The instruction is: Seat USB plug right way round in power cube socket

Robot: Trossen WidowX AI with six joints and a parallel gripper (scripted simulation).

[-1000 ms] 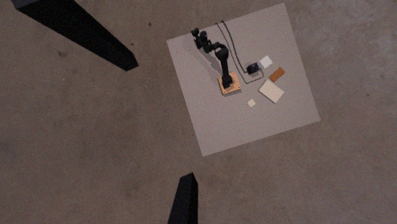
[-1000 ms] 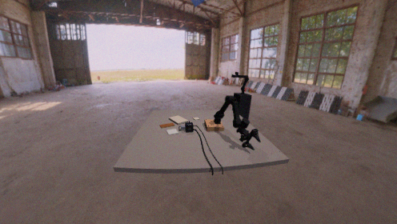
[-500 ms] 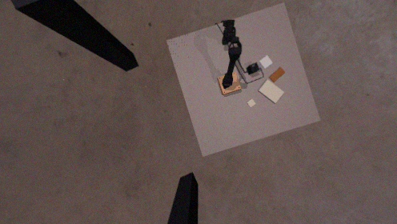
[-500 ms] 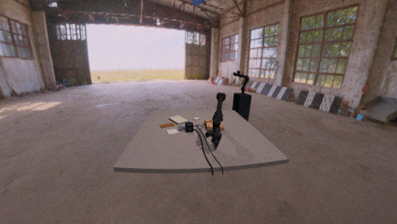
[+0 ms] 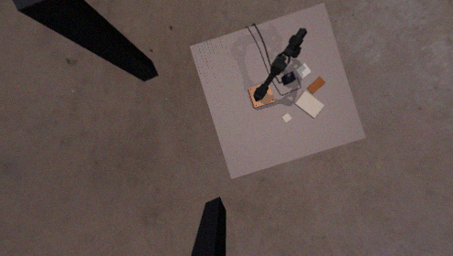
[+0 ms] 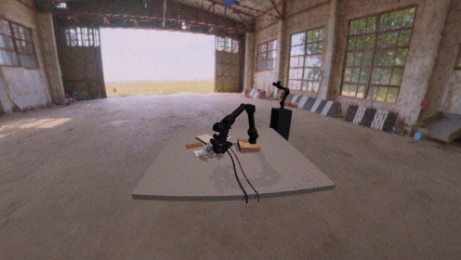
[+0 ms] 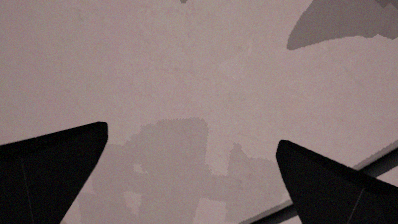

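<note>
The USB plug is 190 mm to the right of my gripper tip, 40 mm behind it and 10 mm above it. Also, from my gripper tip: small white piece: 530 mm to the right, 180 mm behind, 80 mm below; then cream box: 500 mm to the right, 80 mm below, 50 mm ahead; then orange block: 360 mm to the right, 190 mm ahead, 80 mm below.
</note>
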